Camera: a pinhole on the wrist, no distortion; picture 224 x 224 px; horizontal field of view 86.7 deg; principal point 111.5 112.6 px. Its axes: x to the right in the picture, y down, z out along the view. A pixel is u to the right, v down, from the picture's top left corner.
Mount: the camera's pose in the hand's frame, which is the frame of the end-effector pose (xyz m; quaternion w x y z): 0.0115 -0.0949 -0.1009 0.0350 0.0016 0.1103 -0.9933
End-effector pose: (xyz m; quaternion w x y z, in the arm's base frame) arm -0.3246 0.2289 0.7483 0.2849 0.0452 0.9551 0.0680
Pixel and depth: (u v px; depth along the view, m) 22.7 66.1 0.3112
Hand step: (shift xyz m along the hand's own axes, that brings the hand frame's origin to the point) 0.2367 -0.0283 0.2320
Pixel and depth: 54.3 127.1 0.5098
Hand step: 0.2633 -0.2503 0.3855
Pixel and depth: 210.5 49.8 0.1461
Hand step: -0.1149 -0.0601 0.0573
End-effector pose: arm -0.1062 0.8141 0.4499 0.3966 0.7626 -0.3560 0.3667
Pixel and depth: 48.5 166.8 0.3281
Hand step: 0.1973 -0.3006 0.1883
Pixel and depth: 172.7 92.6 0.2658
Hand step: -0.1272 -0.1190 0.1667
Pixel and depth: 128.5 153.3 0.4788
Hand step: -0.0433 -0.3645 0.3295
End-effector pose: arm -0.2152 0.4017 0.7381 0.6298 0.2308 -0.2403 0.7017
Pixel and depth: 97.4 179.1 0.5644
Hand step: 0.1031 -0.5219 0.3812
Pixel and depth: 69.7 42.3 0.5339
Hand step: 0.1795 0.1089 0.4913
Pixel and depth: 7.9 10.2 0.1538
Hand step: 0.1369 0.0099 0.0797
